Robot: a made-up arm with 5 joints.
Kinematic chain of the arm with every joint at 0, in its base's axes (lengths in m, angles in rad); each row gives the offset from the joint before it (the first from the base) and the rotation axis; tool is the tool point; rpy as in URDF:
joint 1: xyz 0 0 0.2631 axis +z
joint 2: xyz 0 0 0 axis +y
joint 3: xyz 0.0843 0 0.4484 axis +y
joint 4: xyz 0.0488 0 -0.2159 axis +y
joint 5: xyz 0.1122 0 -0.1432 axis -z
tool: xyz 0 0 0 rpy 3.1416 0 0
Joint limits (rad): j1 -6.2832..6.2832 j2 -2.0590..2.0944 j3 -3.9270..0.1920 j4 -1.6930..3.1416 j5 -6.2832..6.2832
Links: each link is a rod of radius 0.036 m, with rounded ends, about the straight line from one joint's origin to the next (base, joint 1, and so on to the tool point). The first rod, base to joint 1, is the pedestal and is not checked.
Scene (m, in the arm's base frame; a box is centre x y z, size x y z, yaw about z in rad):
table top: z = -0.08
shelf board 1: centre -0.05 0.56 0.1 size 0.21 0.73 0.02 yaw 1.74
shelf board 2: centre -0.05 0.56 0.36 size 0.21 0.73 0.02 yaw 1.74
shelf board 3: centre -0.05 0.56 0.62 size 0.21 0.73 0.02 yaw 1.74
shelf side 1: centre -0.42 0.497 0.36 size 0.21 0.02 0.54 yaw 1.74
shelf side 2: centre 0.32 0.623 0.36 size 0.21 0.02 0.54 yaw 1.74
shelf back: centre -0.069 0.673 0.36 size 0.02 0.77 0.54 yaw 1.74
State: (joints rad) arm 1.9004 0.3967 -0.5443 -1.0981 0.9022
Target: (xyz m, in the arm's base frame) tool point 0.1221 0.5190 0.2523
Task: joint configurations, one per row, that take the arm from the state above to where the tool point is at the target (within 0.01 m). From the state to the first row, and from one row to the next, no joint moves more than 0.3 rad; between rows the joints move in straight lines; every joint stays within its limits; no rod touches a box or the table.
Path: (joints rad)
1: 1.8162 0.3235 -0.2989 -1.1801 0.9893
2: 1.7320 0.2503 -0.0534 -1.2620 1.0763
3: 1.6478 0.1771 0.1920 -1.3440 1.1634
4: 1.4095 0.4107 0.0957 -1.0986 1.0328
5: 1.1713 0.6442 -0.0007 -0.8533 0.9022
6: 1.2555 0.7183 -0.2368 -0.9138 0.9022
7: 1.3397 0.7925 -0.4728 -0.9742 0.9022

